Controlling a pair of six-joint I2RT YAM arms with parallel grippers.
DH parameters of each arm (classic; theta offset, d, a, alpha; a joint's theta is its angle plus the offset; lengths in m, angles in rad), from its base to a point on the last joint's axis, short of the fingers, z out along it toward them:
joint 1: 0 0.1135 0.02 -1.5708
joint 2: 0 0 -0.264 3.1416
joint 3: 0.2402 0 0.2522 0
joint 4: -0.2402 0 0.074 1.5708
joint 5: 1.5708 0 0 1.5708
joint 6: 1.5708 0.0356 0 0
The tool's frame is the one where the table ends.
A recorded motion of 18 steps. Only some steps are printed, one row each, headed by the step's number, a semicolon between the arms.
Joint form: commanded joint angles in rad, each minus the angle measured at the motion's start. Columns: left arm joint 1, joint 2, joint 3, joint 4, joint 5, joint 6; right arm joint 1, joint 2, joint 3, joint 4, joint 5, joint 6.
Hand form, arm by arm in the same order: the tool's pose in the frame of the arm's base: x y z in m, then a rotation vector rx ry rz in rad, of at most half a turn. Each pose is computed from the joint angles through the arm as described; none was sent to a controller.
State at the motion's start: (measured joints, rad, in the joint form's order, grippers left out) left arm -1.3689 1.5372 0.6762 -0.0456 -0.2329 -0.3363; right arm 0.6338 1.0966 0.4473 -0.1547 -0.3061 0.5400
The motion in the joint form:
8: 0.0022 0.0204 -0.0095 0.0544 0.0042 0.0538; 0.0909 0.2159 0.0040 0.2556 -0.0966 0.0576
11: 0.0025 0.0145 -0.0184 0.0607 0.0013 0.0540; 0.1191 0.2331 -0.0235 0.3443 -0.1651 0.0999
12: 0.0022 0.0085 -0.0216 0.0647 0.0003 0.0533; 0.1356 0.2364 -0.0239 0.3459 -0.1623 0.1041
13: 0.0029 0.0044 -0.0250 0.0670 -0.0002 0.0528; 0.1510 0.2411 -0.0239 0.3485 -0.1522 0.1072
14: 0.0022 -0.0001 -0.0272 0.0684 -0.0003 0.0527; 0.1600 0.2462 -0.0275 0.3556 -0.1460 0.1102
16: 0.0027 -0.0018 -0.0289 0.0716 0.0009 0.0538; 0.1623 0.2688 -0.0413 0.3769 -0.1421 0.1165
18: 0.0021 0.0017 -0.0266 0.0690 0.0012 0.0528; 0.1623 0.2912 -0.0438 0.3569 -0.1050 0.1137
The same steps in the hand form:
8: 0.0659 -0.2787 0.1408 1.1893 2.1721 -0.4587; 0.1667 0.1663 0.1484 -0.3814 2.5087 1.0731
11: 0.0657 -0.2769 0.1404 1.1855 2.1693 -0.4586; 0.1605 0.1725 0.1447 -0.4157 2.4910 1.1956
12: 0.0656 -0.2763 0.1414 1.1809 2.1651 -0.4640; 0.1578 0.1752 0.1440 -0.4299 2.4964 1.1994
13: 0.0656 -0.2756 0.1418 1.1776 2.1638 -0.4660; 0.1556 0.1777 0.1431 -0.4395 2.5003 1.1945
14: 0.0653 -0.2751 0.1424 1.1763 2.1611 -0.4695; 0.1541 0.1789 0.1415 -0.4435 2.5034 1.1915
16: 0.0654 -0.2749 0.1426 1.1760 2.1588 -0.4727; 0.1530 0.1783 0.1345 -0.4340 2.5228 1.1829
18: 0.0653 -0.2754 0.1422 1.1778 2.1617 -0.4704; 0.1529 0.1766 0.1271 -0.4079 2.5646 1.1176

